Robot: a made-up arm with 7 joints.
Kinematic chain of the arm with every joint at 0, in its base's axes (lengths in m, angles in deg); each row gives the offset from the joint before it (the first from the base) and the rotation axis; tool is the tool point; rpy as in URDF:
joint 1: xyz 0.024 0.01 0.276 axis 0 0.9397 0.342
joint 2: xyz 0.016 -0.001 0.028 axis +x
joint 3: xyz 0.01 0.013 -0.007 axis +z
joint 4: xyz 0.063 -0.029 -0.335 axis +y
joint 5: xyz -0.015 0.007 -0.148 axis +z
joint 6: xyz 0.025 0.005 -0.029 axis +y
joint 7: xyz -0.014 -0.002 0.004 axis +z
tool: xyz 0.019 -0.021 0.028 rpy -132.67 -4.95 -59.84
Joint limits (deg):
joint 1: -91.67..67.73
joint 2: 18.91..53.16
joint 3: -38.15..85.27
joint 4: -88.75..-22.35
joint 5: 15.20..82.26
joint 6: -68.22..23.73
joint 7: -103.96..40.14
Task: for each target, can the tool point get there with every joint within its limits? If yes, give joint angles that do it. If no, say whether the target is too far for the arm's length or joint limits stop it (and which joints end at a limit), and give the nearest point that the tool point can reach.
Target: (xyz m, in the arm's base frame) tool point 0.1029 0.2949 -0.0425
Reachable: yes | joints 21.91 34.28 16.99 -65.50 45.16 -17.35 7.96
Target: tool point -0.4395 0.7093 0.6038
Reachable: no: too far | nearest point -0.2260 0.4278 0.3072 | short by 0.461 m
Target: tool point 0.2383 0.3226 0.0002
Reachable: yes | joints -3.21 42.55 13.78 -38.35 30.94 1.18 -23.97
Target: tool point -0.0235 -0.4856 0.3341
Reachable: no: joint limits stop it (at a limit: joint 1, joint 2, joint 3, joint 4, joint 5, joint 6) | nearest point 0.3302 -0.2253 0.4145 | short by 0.446 m
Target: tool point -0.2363 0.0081 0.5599
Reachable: no: joint limits stop it (at a limit: joint 1, joint 2, joint 3, joint 4, joint 6, joint 7) | nearest point -0.2608 0.2762 0.2255 | short by 0.429 m
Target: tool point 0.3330 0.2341 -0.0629
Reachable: yes | joints -16.36 24.56 29.34 -37.77 21.02 -53.80 -69.46
